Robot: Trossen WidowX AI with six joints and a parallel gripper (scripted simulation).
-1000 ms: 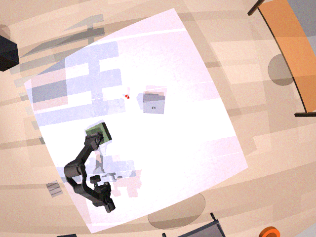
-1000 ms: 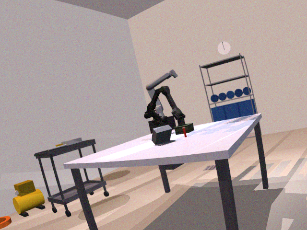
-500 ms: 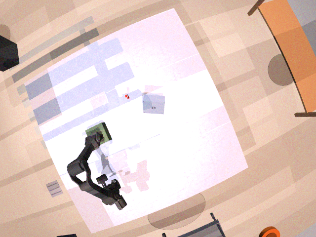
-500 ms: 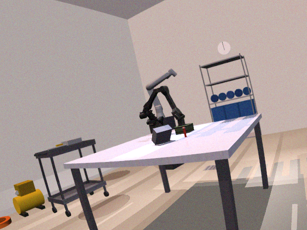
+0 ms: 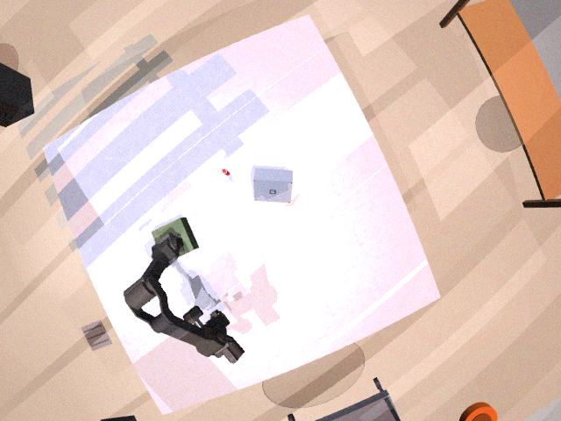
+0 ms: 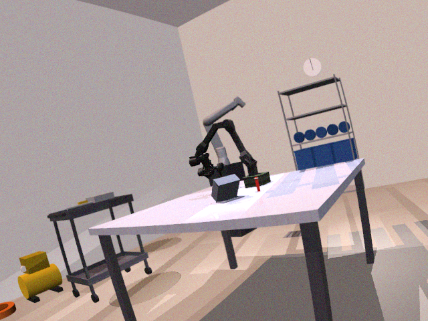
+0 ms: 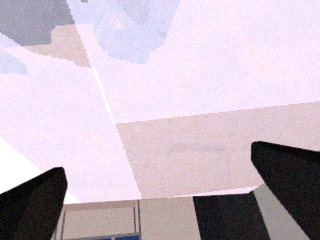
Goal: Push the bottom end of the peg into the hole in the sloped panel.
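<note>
Now: gripper tip 520 mm to the right of the red peg, 250 mm short of it and 40 mm above it. Also, from my gripper tip: panel: 430 mm to the left, 400 mm ahead, 30 mm below.
</note>
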